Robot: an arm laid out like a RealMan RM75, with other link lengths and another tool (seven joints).
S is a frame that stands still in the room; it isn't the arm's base.
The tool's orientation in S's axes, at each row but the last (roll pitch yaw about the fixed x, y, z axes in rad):
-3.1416 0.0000 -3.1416
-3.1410 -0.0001 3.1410
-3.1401 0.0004 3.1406
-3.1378 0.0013 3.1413
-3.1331 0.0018 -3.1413
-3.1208 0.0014 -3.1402
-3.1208 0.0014 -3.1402
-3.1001 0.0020 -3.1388
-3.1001 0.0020 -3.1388
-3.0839 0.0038 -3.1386
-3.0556 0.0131 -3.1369
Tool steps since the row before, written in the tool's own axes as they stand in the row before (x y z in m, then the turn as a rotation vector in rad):
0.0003 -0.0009 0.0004 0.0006 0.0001 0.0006
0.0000 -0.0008 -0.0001 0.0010 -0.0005 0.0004
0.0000 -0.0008 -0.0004 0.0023 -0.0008 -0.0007
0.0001 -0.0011 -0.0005 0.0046 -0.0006 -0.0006
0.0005 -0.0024 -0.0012 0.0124 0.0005 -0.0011
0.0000 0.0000 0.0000 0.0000 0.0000 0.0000
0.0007 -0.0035 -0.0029 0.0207 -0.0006 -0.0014
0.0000 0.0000 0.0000 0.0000 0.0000 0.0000
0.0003 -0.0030 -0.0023 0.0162 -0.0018 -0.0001
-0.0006 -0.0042 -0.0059 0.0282 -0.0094 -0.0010
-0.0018 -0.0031 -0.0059 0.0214 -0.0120 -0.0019
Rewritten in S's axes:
-0.0003 -0.0009 -0.0004 -0.0006 0.0001 -0.0006
0.0000 -0.0008 0.0001 -0.0010 -0.0005 -0.0004
0.0000 -0.0008 0.0004 -0.0023 -0.0008 0.0007
-0.0001 -0.0011 0.0005 -0.0046 -0.0006 0.0006
-0.0005 -0.0024 0.0012 -0.0124 0.0005 0.0011
0.0000 0.0000 0.0000 0.0000 0.0000 0.0000
-0.0007 -0.0034 0.0030 -0.0207 -0.0006 0.0014
0.0000 0.0000 0.0000 0.0000 0.0000 0.0000
-0.0003 -0.0029 0.0024 -0.0162 -0.0018 0.0001
0.0006 -0.0039 0.0061 -0.0282 -0.0094 0.0014
0.0017 -0.0026 0.0062 -0.0214 -0.0119 0.0026

